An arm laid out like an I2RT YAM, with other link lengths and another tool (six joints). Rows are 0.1 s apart.
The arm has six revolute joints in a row. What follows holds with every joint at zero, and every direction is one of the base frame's.
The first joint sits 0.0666 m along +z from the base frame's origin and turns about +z.
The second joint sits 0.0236 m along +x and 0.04 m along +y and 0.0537 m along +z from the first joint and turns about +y.
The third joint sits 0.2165 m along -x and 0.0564 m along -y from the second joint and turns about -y.
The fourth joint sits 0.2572 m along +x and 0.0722 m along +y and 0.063 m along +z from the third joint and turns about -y.
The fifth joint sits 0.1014 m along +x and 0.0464 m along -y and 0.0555 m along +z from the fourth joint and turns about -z.
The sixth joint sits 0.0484 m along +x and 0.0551 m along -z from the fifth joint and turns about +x.
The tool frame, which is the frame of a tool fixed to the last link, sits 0.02 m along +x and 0.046 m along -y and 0.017 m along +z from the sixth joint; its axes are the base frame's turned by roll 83.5, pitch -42 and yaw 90 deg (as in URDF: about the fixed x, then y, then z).
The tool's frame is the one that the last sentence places.
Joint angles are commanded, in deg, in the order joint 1, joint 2, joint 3, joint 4, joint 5, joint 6. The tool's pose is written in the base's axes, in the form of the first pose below.
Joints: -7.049 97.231 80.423 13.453 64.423 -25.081
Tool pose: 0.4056, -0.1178, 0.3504, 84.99, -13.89, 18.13
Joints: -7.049 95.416 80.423 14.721 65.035 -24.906
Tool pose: 0.3965, -0.1167, 0.3649, 83.62, -16.85, 17.88
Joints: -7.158 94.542 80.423 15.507 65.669 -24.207
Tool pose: 0.3908, -0.1170, 0.3716, 82.90, -19.06, 17.36
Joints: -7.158 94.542 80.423 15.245 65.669 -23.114
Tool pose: 0.3904, -0.1172, 0.3705, 83.01, -19.91, 17.34
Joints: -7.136 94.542 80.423 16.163 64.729 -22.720
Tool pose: 0.3909, -0.1172, 0.3718, 82.56, -21.13, 18.46
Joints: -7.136 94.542 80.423 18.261 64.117 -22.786
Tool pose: 0.3903, -0.1172, 0.3754, 81.54, -22.93, 19.45
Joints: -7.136 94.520 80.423 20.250 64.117 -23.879
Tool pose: 0.3893, -0.1168, 0.3796, 80.57, -23.63, 19.79
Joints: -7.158 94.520 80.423 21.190 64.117 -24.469
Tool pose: 0.3888, -0.1167, 0.3816, 80.12, -23.88, 19.92
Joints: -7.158 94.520 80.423 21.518 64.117 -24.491
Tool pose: 0.3885, -0.1167, 0.3821, 79.96, -24.15, 19.99
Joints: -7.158 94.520 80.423 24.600 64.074 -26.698
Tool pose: 0.3869, -0.1159, 0.3887, 78.47, -24.68, 20.50
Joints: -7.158 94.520 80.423 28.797 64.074 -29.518
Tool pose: 0.3840, -0.1147, 0.3973, 76.43, -25.59, 21.09
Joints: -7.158 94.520 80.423 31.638 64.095 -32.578
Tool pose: 0.3822, -0.1136, 0.4038, 75.14, -25.06, 21.25
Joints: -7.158 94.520 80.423 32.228 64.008 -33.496
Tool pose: 0.3820, -0.1133, 0.4053, 74.87, -24.66, 21.33
